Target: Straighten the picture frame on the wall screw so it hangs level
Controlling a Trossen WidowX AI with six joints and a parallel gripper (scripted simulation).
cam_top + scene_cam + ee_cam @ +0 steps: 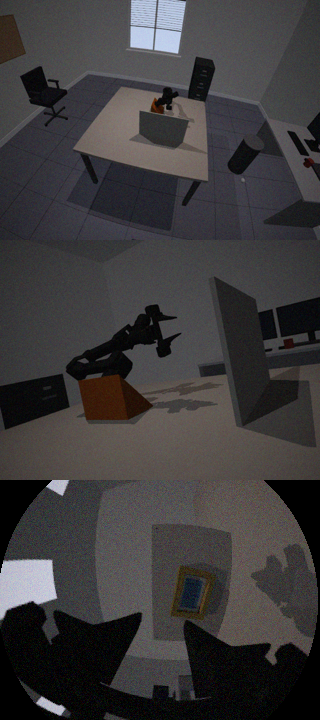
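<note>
Right now the picture frame is 200 mm ahead of my gripper tip, 20 mm to the right of it and 90 mm below it. From my gripper tip the other things lie so: wall panel 200 mm ahead, 40 mm to the right, 100 mm below.
</note>
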